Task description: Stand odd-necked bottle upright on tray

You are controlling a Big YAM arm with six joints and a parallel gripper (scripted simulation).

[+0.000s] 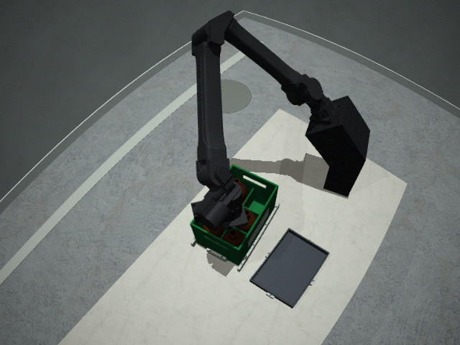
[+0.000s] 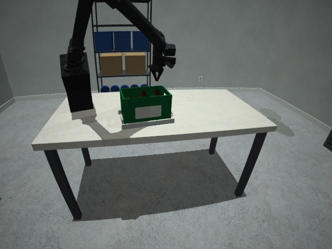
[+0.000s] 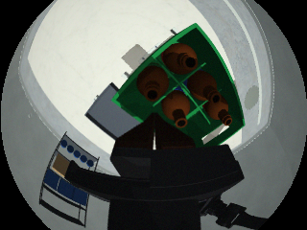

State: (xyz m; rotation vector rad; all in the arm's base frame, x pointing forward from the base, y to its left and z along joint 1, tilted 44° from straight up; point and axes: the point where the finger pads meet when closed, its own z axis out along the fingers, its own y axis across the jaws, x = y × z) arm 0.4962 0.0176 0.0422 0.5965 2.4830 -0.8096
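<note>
Right now the crate is 7 cm behind my hand, 6 cm to the right of it and 15 cm below it. The rest, counted from my hand: tray: 7 cm behind, 21 cm to the left, 22 cm below.
</note>
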